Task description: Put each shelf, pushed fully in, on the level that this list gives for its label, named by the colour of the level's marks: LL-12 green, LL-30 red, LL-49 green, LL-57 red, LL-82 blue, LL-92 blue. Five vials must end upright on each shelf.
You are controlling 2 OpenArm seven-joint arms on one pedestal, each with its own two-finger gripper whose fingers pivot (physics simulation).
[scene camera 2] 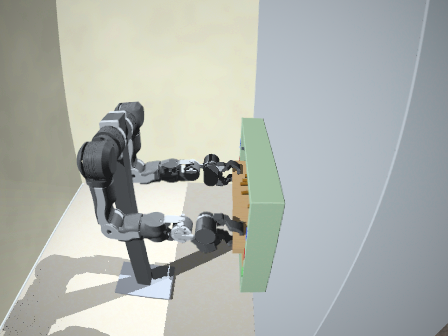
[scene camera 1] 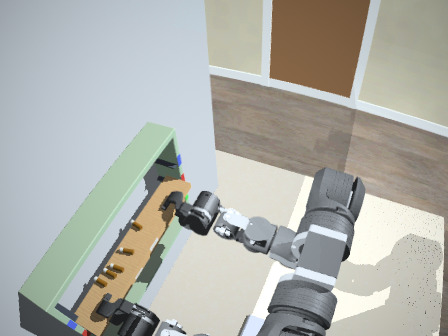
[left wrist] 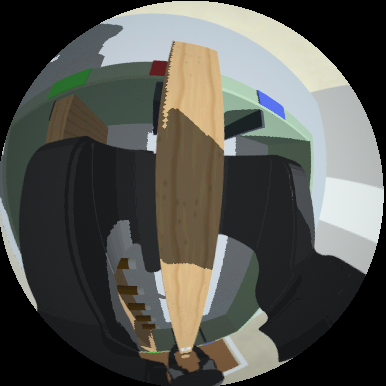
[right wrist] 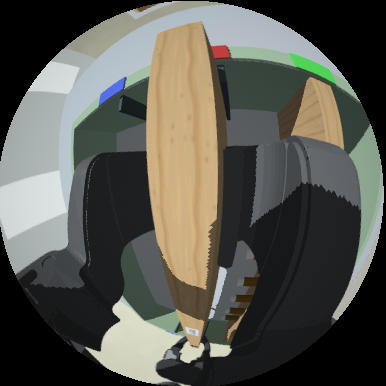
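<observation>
You'd see my left gripper here, and it's also there in the left wrist view and in the right wrist view. My right gripper is in the pictures as well, with scene camera 2 and the right wrist view both showing it too. And there's a grey wall.
</observation>
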